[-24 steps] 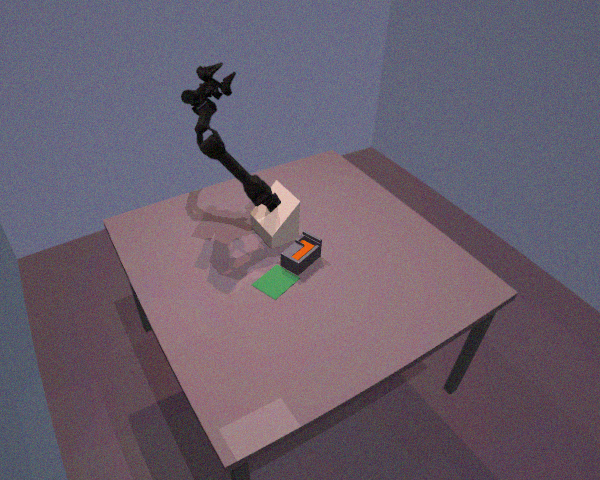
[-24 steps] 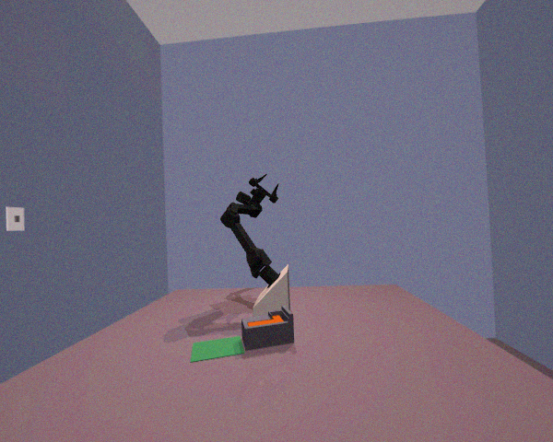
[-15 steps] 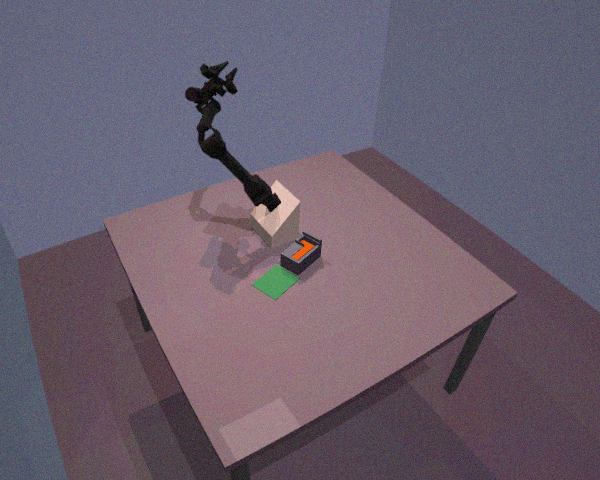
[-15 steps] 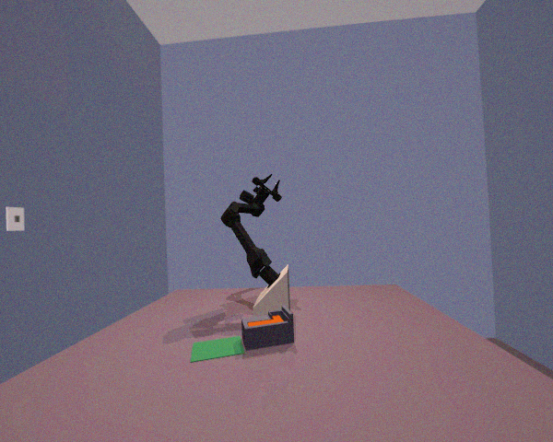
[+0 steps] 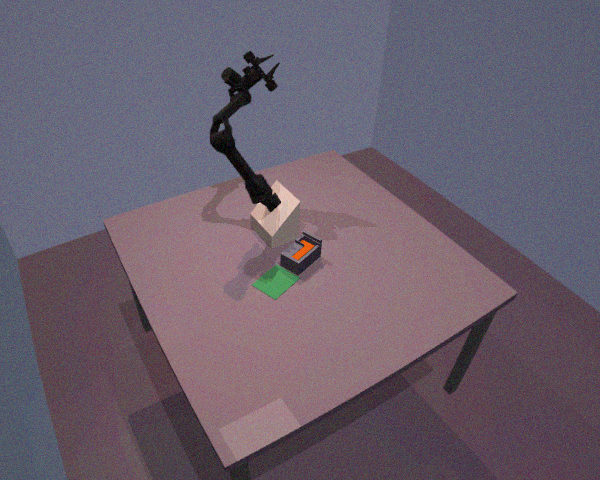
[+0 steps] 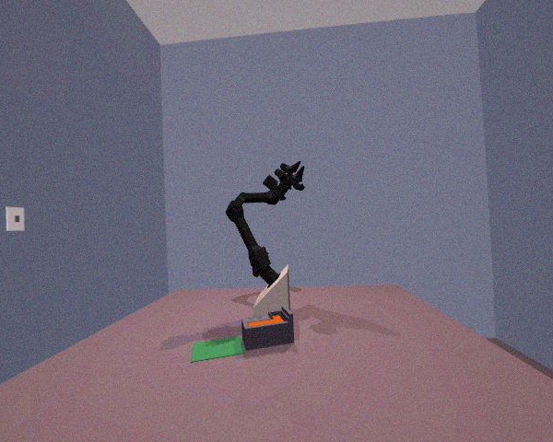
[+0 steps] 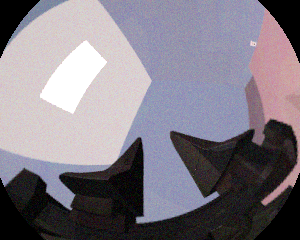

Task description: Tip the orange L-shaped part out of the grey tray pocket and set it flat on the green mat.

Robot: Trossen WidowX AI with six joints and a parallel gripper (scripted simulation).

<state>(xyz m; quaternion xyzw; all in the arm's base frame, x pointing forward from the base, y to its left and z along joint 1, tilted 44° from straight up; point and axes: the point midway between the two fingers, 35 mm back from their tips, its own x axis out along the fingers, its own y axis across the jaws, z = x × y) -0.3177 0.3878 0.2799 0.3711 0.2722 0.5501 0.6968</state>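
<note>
Right now the orange L-shaped part is 620 mm below my gripper tip, 470 mm ahead of it and 80 mm to the right of it. From my gripper tip the other things lie so: green mat 680 mm below, 550 mm ahead, 230 mm to the right.
</note>
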